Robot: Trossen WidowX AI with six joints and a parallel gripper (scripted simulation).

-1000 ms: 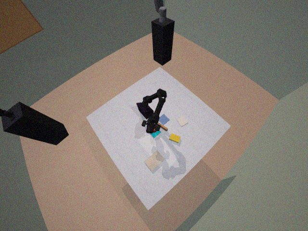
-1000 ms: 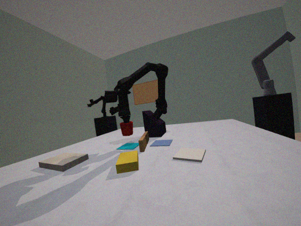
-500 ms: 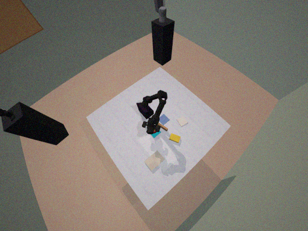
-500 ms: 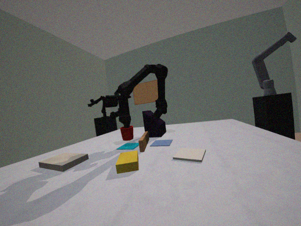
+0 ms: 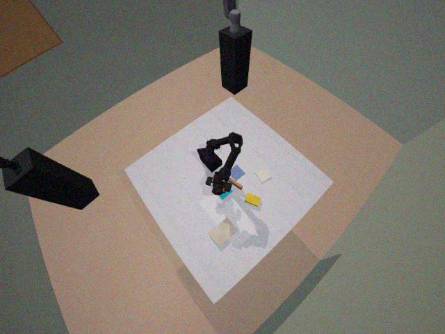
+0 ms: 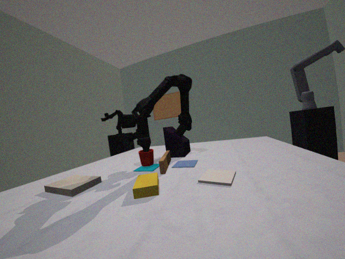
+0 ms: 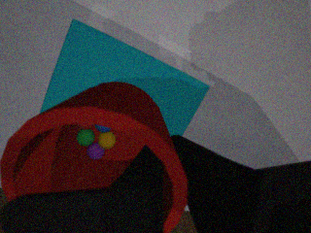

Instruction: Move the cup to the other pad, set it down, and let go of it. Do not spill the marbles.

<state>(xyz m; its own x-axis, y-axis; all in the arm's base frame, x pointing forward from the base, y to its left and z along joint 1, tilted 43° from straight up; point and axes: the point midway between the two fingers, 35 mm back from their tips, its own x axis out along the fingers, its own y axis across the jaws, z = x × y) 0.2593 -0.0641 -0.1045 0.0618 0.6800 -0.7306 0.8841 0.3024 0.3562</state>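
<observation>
Right now the teal pad is 3 cm ahead of my gripper tip, 2 cm to the left of it and 6 cm below it. Also, from my gripper tip: brown block 1 cm ahead, 11 cm to the left, 4 cm below; red cup 3 cm ahead, 1 cm to the left; blue pad 1 cm behind, 20 cm to the left, 6 cm below.
</observation>
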